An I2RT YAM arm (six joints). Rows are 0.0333 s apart.
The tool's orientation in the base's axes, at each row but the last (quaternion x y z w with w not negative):
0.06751 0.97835 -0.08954 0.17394
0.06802 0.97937 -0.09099 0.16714
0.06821 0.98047 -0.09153 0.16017
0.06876 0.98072 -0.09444 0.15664
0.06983 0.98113 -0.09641 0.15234
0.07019 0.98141 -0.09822 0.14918
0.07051 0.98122 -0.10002 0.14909
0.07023 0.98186 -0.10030 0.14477
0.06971 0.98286 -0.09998 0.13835
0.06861 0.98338 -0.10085 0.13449
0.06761 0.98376 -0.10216 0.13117
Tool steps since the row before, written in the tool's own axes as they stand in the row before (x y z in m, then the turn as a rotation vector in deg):
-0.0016 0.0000 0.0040 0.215 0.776 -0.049
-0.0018 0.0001 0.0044 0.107 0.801 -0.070
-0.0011 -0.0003 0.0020 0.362 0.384 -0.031
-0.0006 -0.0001 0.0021 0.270 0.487 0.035
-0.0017 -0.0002 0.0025 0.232 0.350 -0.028
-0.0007 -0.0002 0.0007 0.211 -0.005 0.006
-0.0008 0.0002 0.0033 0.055 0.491 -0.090
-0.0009 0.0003 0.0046 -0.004 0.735 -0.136
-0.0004 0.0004 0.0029 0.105 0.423 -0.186
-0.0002 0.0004 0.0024 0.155 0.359 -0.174
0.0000 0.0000 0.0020 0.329 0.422 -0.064
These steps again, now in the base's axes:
0.0028 -0.0010 -0.0031 -0.089 0.788 -0.148
0.0031 -0.0010 -0.0035 0.009 0.805 -0.096
0.0016 -0.0008 -0.0015 -0.287 0.418 -0.150
0.0012 -0.0006 -0.0018 -0.164 0.495 -0.199
0.0023 -0.0009 -0.0018 -0.169 0.371 -0.105
0.0008 -0.0004 -0.0004 -0.199 0.017 -0.069
0.0017 -0.0006 -0.0029 0.006 0.502 -0.019
0.0021 -0.0008 -0.0041 0.090 0.742 -0.001
0.0012 -0.0003 -0.0027 -0.078 0.462 0.070
0.0009 -0.0002 -0.0023 -0.133 0.403 0.056
0.0005 -0.0004 -0.0019 -0.263 0.458 -0.106

